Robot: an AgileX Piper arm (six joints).
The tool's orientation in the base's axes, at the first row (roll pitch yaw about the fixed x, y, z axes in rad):
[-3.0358 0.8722 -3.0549]
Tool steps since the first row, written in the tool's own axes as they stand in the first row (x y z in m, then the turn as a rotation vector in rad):
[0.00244 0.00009 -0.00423 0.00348 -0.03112 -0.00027]
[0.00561 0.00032 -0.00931 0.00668 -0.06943 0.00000]
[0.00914 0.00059 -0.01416 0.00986 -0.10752 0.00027]
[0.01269 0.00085 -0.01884 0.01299 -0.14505 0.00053]
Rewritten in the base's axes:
[-0.00481 0.00012 0.00083 -0.00226 -0.03123 -0.00038]
[-0.01074 0.00037 0.00164 -0.00390 -0.06964 -0.00040]
[-0.01673 0.00064 0.00202 -0.00551 -0.10783 -0.00042]
[-0.02260 0.00088 0.00227 -0.00711 -0.14546 -0.00044]

